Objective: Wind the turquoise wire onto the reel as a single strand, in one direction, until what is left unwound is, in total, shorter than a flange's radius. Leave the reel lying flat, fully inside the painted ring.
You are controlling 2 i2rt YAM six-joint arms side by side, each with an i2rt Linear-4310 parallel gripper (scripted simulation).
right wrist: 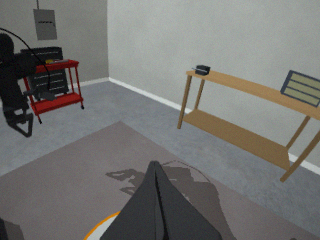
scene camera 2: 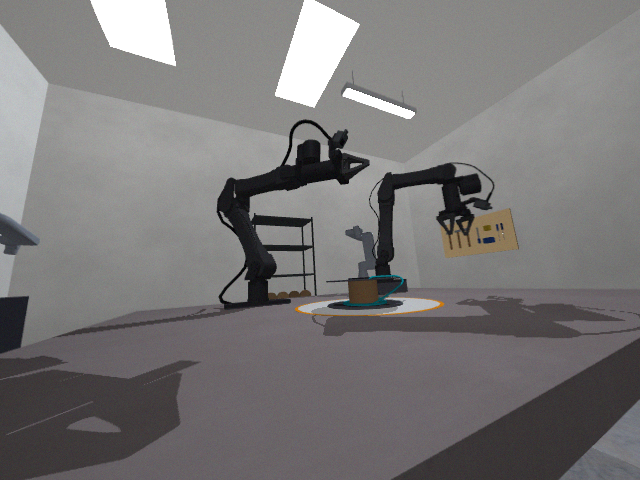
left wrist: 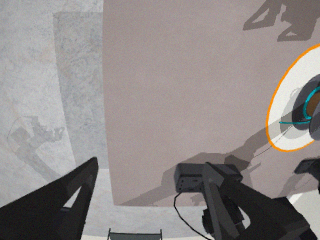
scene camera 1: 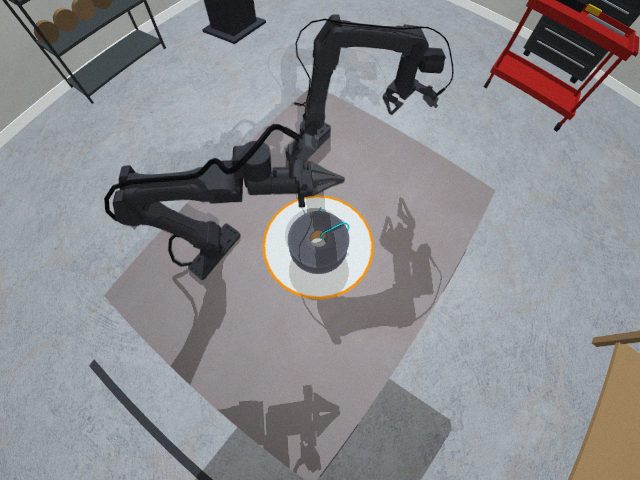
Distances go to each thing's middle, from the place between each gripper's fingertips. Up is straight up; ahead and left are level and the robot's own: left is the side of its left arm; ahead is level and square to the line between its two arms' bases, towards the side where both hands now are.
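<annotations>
Reel point(scene camera 1: 309, 226): 30 mm behind my right hand point(scene camera 1: 344, 179), 30 mm to the right of it, 350 mm below it. My left hand point(scene camera 1: 397, 106): 30 mm short of the reel, 500 mm to the left of it, 190 mm above it.
</annotations>
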